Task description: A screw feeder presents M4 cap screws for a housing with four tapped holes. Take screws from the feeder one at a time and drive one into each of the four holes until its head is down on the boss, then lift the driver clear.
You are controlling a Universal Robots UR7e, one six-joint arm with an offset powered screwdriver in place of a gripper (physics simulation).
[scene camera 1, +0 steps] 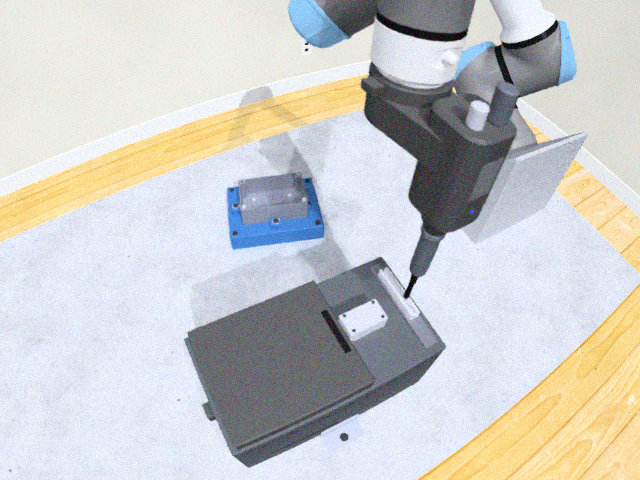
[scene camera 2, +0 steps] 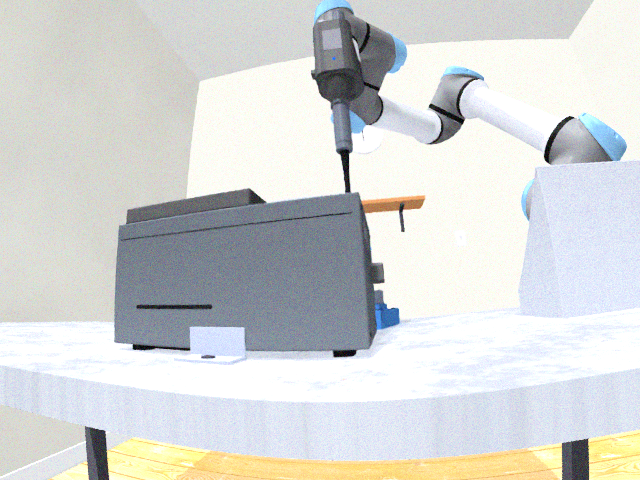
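The screw feeder [scene camera 1: 279, 361] [scene camera 2: 242, 279] is a large dark grey box with a pale rail [scene camera 1: 393, 289] at one end of its top. A white block [scene camera 1: 363, 317] with dark spots at its corners sits beside the rail. My screwdriver [scene camera 1: 406, 296] [scene camera 2: 347, 189] points down, its thin black bit ending at the rail in scene camera 1; in scene camera 2 the feeder's top edge hides the tip. Whether a screw is on the bit cannot be told. The grey, see-through housing [scene camera 1: 273, 206] stands on a blue fixture [scene camera 1: 276, 236] [scene camera 2: 387, 316]; its four holes are too small to make out.
A pale grey slanted panel [scene camera 1: 542, 188] [scene camera 2: 584, 242] stands near the arm's base. A small pale bracket [scene camera 2: 217, 341] with a black disc [scene camera 1: 344, 437] [scene camera 2: 207, 356] is beside the feeder. An orange board [scene camera 2: 395, 203] shows behind the feeder in scene camera 2.
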